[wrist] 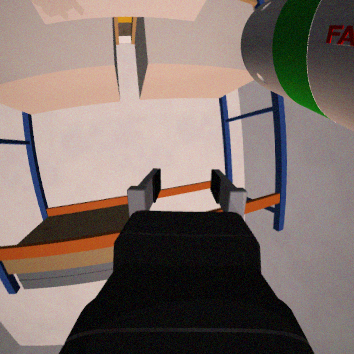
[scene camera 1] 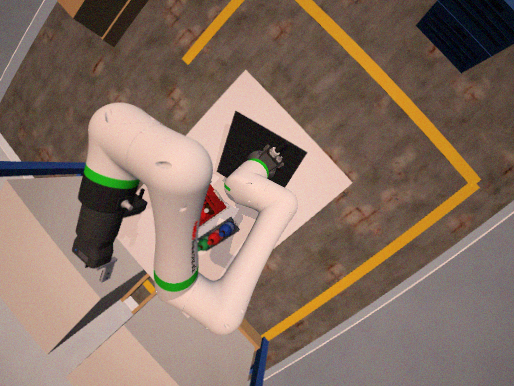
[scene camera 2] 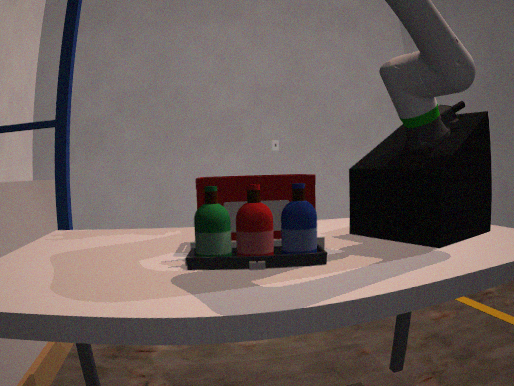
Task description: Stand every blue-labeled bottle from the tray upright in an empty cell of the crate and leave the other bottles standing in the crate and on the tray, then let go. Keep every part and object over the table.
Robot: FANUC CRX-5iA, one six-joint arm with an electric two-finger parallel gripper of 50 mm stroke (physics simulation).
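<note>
A blue bottle, a red bottle and a green bottle stand upright in a row in the black tray. The red crate stands beside the tray, behind it in scene camera 2. The arm and bottles hide much of the crate, so its cells cannot be made out. My gripper is open and empty. It is high up and well away from the tray and crate, and does not show in scene camera 2.
The black pedestal stands on the pale table, to the right of the tray in scene camera 2. My arm passes over the crate in scene camera 1. A blue and orange rack shows beyond the fingers in the wrist view.
</note>
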